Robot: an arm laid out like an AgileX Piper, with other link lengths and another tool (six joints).
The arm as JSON. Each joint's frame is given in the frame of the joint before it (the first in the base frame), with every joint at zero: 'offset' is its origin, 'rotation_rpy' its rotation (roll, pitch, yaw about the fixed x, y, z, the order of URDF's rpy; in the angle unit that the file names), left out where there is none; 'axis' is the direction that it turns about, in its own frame. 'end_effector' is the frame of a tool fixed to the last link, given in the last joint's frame.
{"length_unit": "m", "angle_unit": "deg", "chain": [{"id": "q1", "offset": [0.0, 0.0, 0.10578], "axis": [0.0, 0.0, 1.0]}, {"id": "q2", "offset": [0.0, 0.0, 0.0], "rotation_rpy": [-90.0, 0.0, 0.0], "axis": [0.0, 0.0, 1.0]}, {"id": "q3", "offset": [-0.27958, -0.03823, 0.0], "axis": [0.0, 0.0, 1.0]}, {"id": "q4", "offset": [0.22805, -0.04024, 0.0], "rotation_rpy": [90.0, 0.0, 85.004], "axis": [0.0, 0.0, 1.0]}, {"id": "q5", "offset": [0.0, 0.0, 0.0], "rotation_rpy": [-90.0, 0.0, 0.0], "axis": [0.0, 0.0, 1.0]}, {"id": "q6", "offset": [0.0, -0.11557, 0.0], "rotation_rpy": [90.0, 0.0, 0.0], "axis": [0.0, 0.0, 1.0]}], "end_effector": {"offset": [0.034, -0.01, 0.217], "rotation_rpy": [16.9, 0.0, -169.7]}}
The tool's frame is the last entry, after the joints.
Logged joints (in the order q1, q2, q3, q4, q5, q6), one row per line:
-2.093, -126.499, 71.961, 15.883, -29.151, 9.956
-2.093, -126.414, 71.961, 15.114, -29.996, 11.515
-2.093, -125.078, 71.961, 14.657, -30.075, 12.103
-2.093, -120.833, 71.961, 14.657, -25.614, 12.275
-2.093, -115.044, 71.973, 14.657, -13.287, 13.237
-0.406, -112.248, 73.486, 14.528, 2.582, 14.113
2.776, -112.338, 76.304, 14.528, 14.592, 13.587
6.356, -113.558, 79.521, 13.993, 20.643, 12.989
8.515, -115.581, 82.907, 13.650, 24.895, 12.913
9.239, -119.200, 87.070, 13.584, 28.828, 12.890
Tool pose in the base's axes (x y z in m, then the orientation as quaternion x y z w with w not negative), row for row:
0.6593, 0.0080, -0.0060, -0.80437, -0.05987, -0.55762, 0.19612
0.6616, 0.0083, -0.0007, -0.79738, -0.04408, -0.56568, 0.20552
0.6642, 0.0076, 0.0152, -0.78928, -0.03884, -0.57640, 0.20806
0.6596, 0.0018, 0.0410, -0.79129, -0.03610, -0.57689, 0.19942
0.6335, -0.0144, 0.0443, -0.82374, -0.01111, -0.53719, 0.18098
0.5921, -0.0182, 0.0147, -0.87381, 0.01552, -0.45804, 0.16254
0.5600, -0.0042, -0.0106, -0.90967, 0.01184, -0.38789, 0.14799
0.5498, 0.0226, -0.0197, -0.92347, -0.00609, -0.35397, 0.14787
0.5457, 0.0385, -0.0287, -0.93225, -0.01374, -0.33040, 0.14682
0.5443, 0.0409, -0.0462, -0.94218, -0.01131, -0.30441, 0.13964
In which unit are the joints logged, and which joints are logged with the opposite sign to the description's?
The joints are logged in degrees. Opposite sign: q2, q3, q4.
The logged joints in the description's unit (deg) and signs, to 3 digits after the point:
-2.093, 126.499, -71.961, -15.883, -29.151, 9.956
-2.093, 126.414, -71.961, -15.114, -29.996, 11.515
-2.093, 125.078, -71.961, -14.657, -30.075, 12.103
-2.093, 120.833, -71.961, -14.657, -25.614, 12.275
-2.093, 115.044, -71.973, -14.657, -13.287, 13.237
-0.406, 112.248, -73.486, -14.528, 2.582, 14.113
2.776, 112.338, -76.304, -14.528, 14.592, 13.587
6.356, 113.558, -79.521, -13.993, 20.643, 12.989
8.515, 115.581, -82.907, -13.650, 24.895, 12.913
9.239, 119.200, -87.070, -13.584, 28.828, 12.890

